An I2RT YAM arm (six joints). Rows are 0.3 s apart.
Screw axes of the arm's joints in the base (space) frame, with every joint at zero. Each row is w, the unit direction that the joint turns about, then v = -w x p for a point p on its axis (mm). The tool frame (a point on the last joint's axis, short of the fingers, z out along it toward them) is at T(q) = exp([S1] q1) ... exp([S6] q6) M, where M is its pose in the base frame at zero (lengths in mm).
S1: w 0 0 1 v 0 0 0
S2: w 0 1 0 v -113.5 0 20
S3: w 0 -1 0 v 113.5 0 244
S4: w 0 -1 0 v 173.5 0 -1
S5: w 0 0 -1 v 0 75 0
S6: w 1 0 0 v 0 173.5 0
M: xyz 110.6 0 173.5 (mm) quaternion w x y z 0.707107 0 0.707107 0
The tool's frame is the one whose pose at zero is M.
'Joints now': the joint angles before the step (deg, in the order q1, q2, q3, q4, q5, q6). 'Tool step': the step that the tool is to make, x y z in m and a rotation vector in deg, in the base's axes. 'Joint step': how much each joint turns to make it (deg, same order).
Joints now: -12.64, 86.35, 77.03, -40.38, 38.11, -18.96
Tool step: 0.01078, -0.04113, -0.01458, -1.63, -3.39, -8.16
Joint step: -6.17, 4.32, 0.01, 7.16, 1.81, 1.36
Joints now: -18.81, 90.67, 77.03, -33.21, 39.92, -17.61
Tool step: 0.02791, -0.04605, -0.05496, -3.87, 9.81, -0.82
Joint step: -4.94, 11.21, 0.00, 10.36, 2.49, -10.46
